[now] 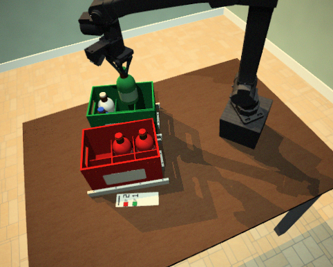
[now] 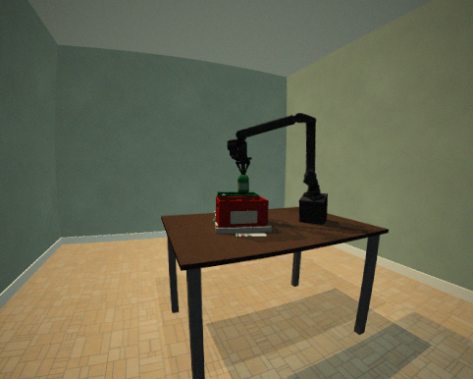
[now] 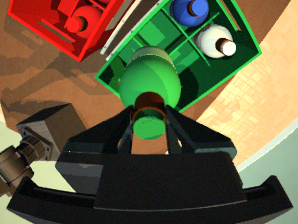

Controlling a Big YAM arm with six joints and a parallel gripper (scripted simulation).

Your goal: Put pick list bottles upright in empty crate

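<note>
Right now my hand is 60 mm above the green bottle. Round my hand: blue-capped bottle 240 mm below, 120 mm ahead, 20 mm to the right; then white bottle 240 mm below, 110 mm to the right, 100 mm ahead; then green crate 240 mm below, 40 mm to the right, 30 mm ahead.
</note>
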